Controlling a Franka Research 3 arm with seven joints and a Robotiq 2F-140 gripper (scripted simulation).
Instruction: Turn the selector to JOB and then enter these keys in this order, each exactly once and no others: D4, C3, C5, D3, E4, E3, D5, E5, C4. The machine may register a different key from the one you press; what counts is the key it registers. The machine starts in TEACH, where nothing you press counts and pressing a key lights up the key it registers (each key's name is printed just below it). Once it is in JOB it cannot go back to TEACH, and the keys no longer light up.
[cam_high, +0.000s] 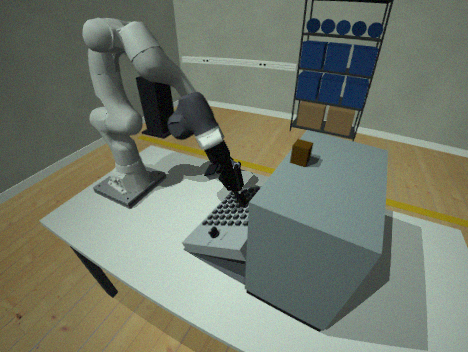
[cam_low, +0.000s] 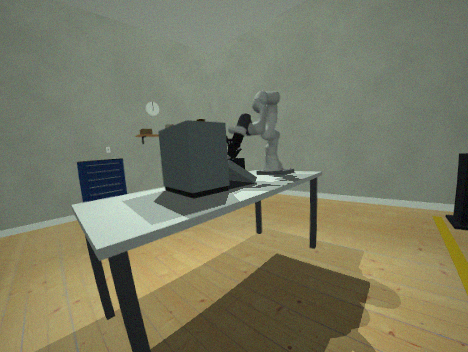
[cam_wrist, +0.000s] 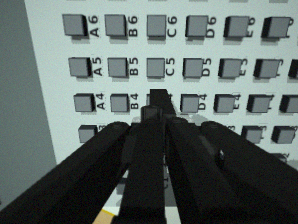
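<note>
My gripper is now 20 mm short of the key and 30 mm above it. From my hand the other things lie so: selector knob: 30 mm behind, 160 mm to the right, 40 mm below.
</note>
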